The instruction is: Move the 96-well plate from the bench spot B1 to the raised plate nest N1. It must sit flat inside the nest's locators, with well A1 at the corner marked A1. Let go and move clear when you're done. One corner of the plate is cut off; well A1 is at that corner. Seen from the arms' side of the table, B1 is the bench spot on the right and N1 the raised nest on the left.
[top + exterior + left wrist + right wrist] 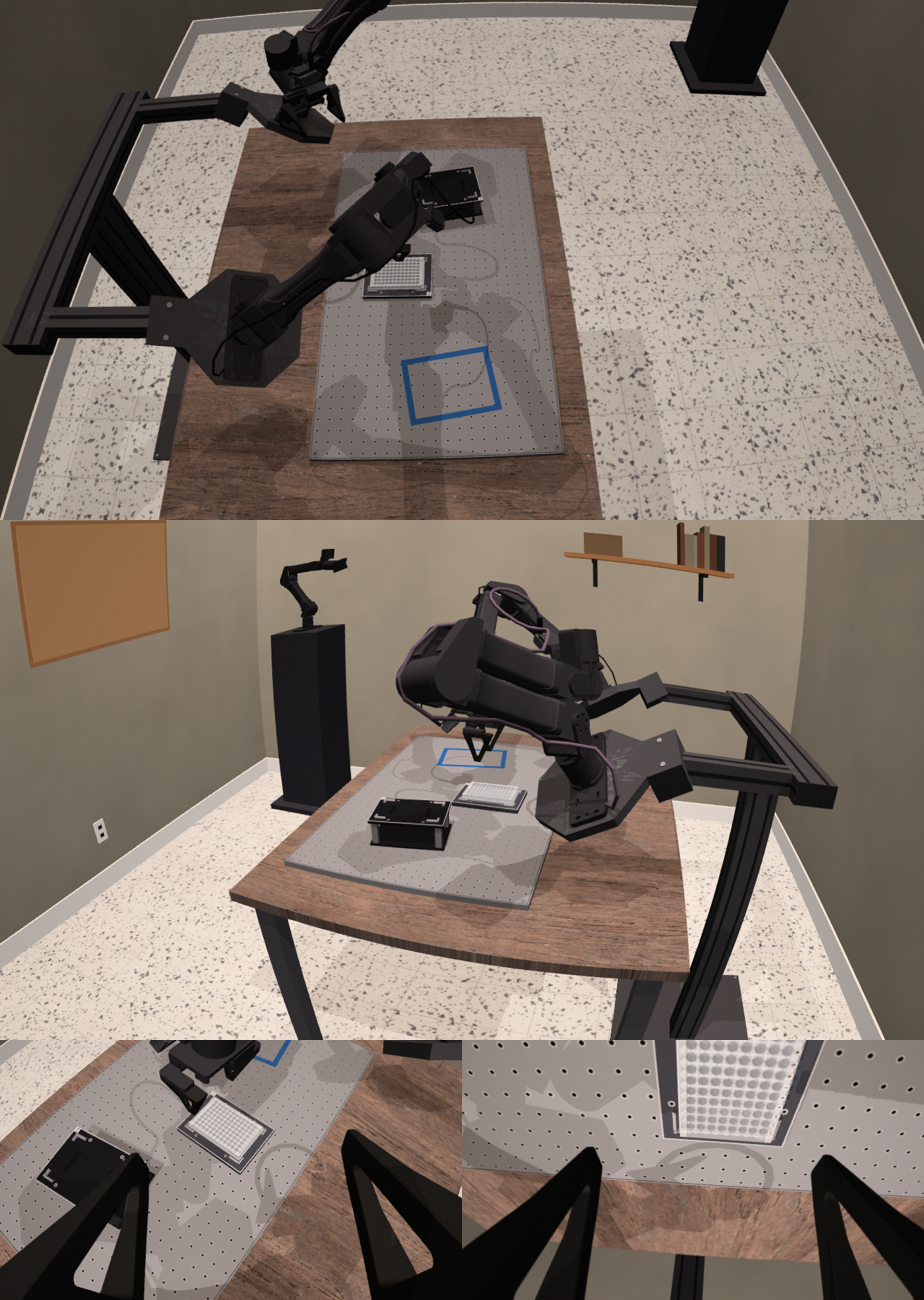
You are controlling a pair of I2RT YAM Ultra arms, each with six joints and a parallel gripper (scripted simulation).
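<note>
My left hand is 32 cm above the clear 96-well plate, 17 cm to the left of it and 14 cm short of it. Round my left hand: raised black nest (28 cm below, 26 cm ahead, 6 cm to the left).
</note>
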